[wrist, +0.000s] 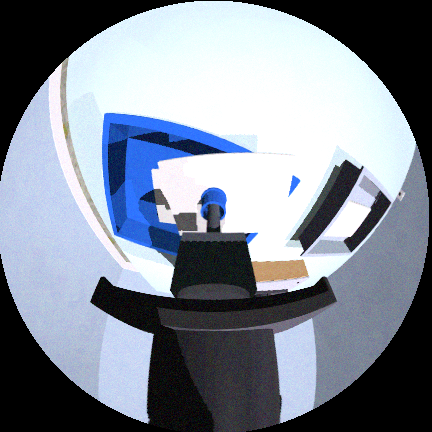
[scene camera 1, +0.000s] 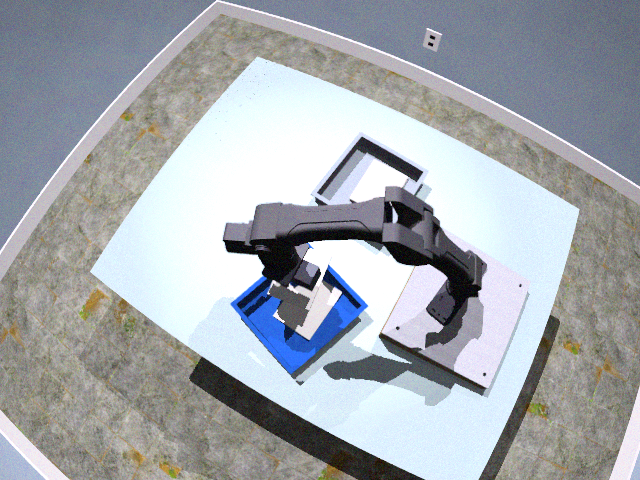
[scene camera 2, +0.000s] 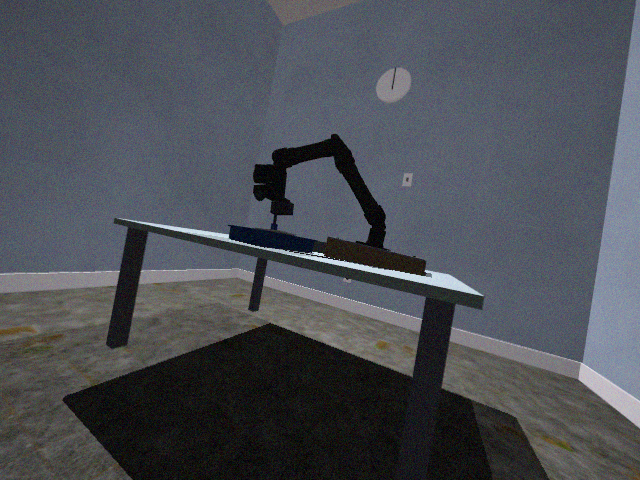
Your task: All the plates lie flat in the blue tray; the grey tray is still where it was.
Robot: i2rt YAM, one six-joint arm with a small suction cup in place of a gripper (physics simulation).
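Places are measured from the arm's base along level axes (x ahead, y right, z down), in metres.
Pixels of known places: hand, tool point: [wrist: 213, 194]; arm's base, link origin: [wrist: 260, 292] [scene camera 1: 457, 287] [scene camera 2: 373, 248].
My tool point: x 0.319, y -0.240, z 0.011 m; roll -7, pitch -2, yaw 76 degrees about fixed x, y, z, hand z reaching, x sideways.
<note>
Ahead of a thing's pixels: the offset from my tool point to its top centre. "pt": to the spot under its first point. Level surfaces: height alone.
My suction cup [wrist: 212, 201] [scene camera 2: 272, 224] sits on a white plate @[dx +0.004, dy +0.019, dz -0.014 m] [wrist: 250, 181] [scene camera 1: 316, 256] and holds it low over the blue tray @[dx -0.041, dy -0.040, dz -0.001 m] [scene camera 1: 263, 328] [scene camera 2: 269, 238] [wrist: 120, 160]. The wrist hides the cup in scene camera 1. The held plate reaches past the tray's edge toward the grey tray. Another white plate @[dx -0.049, dy -0.018, dz +0.040 m] [scene camera 1: 310, 325] [wrist: 163, 187] lies in the blue tray, partly under the held one. The grey tray @[dx +0.027, dy +0.335, dz -0.001 m] [scene camera 1: 395, 156] [wrist: 334, 197] stands behind the arm. A white patch @[pt dx +0.019, dy +0.394, dz +0.034 m] [scene camera 1: 385, 175] [wrist: 348, 219] inside it looks like a plate.
The arm's base stands on a pale board [scene camera 1: 496, 320] [scene camera 2: 371, 255] [wrist: 278, 271] right of the blue tray. Both trays and the board rest on the light table @[dz +0.049 m] [scene camera 1: 207, 180] [scene camera 2: 444, 287]. The arm's link stretches over the space between the trays.
</note>
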